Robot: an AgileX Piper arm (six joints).
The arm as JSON. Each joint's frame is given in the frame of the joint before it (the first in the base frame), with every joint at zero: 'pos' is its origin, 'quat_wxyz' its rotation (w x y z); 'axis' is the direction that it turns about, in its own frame. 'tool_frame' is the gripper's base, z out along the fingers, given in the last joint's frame.
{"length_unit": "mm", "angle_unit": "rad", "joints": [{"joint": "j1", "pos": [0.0, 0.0, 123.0], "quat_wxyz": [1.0, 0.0, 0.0, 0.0], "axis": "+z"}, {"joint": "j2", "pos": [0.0, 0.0, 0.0], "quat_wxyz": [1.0, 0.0, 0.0, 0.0], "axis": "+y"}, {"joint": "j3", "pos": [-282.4, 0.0, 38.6], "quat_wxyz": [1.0, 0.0, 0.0, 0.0], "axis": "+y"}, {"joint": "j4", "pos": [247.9, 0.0, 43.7], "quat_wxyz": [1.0, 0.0, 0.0, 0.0], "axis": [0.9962, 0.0, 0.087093]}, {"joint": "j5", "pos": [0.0, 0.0, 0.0], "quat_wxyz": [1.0, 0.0, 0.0, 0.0], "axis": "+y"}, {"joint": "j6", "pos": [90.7, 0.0, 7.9], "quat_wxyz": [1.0, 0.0, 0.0, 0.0], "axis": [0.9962, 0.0, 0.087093]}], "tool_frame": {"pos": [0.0, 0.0, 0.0], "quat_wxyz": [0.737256, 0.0, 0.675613, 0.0]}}
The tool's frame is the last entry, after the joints.
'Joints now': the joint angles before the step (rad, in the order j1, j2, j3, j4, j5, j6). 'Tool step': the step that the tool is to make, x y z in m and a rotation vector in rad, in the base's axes. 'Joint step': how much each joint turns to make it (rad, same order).
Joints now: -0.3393 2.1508 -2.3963 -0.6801 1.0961 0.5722
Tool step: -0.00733 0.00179 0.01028 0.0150 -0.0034 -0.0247
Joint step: 0.0000 -0.0069 -0.0366 0.0087 0.0531 -0.0068
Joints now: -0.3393 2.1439 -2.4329 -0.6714 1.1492 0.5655
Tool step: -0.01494 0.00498 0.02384 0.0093 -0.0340 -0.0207
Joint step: 0.0000 -0.0272 -0.0555 0.0148 0.0590 -0.0127
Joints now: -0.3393 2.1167 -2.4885 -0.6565 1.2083 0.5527
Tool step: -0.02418 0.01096 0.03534 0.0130 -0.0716 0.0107
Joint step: 0.0000 -0.0646 -0.0425 0.0435 0.0403 -0.0204
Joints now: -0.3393 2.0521 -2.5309 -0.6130 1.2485 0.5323
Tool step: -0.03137 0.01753 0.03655 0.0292 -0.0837 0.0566
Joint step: 0.0000 -0.1053 0.0086 0.0866 0.0154 -0.0282
